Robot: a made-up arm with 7 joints.
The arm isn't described. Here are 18 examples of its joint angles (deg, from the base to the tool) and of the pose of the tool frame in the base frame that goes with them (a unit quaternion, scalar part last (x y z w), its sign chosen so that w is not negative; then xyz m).
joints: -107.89 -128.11 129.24 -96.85 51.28 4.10 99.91
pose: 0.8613 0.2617 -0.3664 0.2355 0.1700 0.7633 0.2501
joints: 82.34 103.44 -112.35 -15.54 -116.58 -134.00 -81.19
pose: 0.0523 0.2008 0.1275 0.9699 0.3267 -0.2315 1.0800
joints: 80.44 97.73 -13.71 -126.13 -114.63 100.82 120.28
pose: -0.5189 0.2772 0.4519 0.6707 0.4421 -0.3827 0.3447
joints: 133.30 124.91 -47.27 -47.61 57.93 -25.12 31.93
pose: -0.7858 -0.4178 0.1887 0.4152 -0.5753 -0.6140 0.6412
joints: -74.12 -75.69 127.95 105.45 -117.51 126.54 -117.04
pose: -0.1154 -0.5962 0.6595 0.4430 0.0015 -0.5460 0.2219
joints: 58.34 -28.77 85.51 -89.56 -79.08 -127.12 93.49
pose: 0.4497 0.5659 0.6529 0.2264 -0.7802 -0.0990 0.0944
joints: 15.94 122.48 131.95 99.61 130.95 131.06 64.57
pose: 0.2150 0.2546 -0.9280 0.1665 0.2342 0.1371 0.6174
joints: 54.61 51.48 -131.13 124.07 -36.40 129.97 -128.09
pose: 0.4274 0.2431 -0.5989 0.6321 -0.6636 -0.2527 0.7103
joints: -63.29 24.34 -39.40 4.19 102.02 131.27 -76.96
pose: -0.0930 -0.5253 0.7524 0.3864 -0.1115 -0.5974 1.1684
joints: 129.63 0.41 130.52 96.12 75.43 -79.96 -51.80
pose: 0.1992 0.5711 -0.7058 0.3688 0.1292 0.2469 0.6967
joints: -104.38 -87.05 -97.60 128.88 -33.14 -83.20 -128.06
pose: -0.3238 0.0732 -0.2515 0.9091 0.3523 -0.1638 0.2164
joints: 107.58 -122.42 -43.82 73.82 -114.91 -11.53 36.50
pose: 0.3416 0.4396 0.3244 0.7647 -0.1884 -0.6168 -0.4729
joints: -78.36 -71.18 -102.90 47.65 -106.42 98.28 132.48
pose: -0.7048 0.2481 0.6207 0.2376 0.2623 0.0593 -0.5313
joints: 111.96 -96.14 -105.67 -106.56 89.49 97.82 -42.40
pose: 0.1952 -0.0797 0.9331 0.2914 0.6111 0.0333 0.1550
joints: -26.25 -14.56 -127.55 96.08 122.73 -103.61 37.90
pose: 0.2413 0.8934 0.3158 0.2097 -0.2885 -0.6843 0.1362
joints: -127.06 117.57 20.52 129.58 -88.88 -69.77 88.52
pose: -0.5754 0.2063 0.5233 0.5937 0.2064 0.0986 0.7688
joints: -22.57 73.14 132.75 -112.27 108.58 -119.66 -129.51
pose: 0.7379 -0.6230 -0.0785 0.2476 0.1168 -0.6184 0.1022
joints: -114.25 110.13 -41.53 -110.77 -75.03 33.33 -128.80
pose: 0.1885 -0.9130 -0.3541 0.0744 -0.2944 0.0771 -0.1619
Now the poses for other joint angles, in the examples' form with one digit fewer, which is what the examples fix.
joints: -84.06 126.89 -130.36 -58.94 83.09 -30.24 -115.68
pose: -0.099 -0.324 0.834 0.436 -0.160 0.220 1.111
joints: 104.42 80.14 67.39 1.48 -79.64 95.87 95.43
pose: 0.027 -0.992 0.085 0.084 -0.540 -0.390 1.118
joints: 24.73 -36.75 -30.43 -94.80 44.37 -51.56 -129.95
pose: -0.333 -0.466 -0.786 0.233 -0.627 0.518 0.514
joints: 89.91 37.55 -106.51 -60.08 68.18 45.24 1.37
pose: -0.193 0.782 -0.557 0.203 0.550 0.262 0.845
